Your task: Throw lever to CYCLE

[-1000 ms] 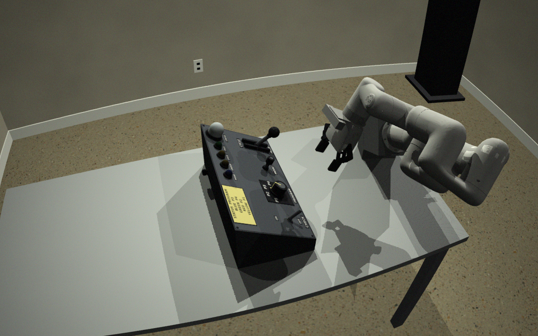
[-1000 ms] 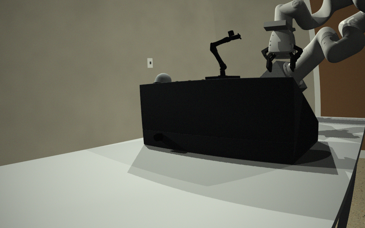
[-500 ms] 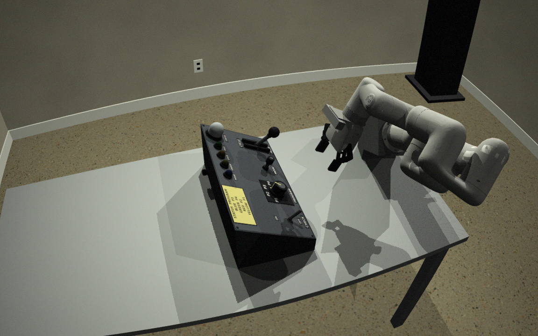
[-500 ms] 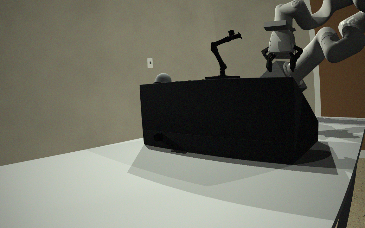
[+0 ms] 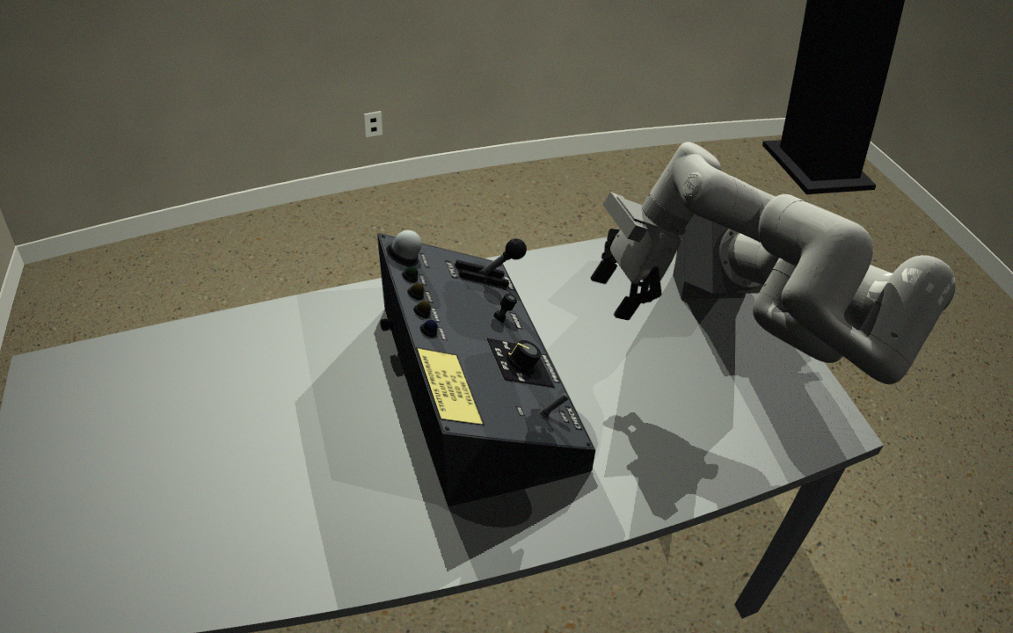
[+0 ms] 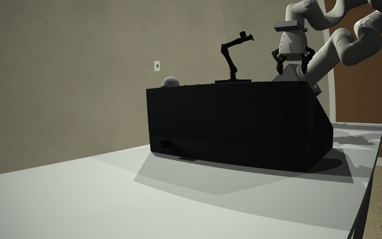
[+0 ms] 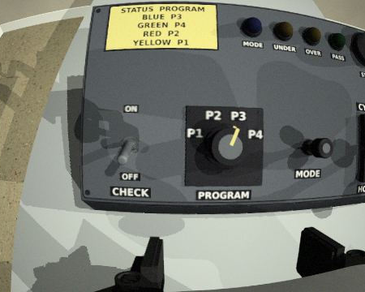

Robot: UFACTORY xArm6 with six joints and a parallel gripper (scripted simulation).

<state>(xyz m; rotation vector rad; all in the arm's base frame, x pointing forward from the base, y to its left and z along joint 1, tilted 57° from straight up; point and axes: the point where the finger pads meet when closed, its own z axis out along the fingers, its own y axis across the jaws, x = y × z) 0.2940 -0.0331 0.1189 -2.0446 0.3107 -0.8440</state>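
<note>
The mode button lies 14 cm ahead of my hand, 13 cm to the right of it and 11 cm below it. The rest, counted from my hand: check toggle 12 cm below, 12 cm ahead, 11 cm to the left; dark console 17 cm ahead, 14 cm below, 7 cm to the right; program dial 15 cm ahead, 11 cm below, 2 cm to the right.
</note>
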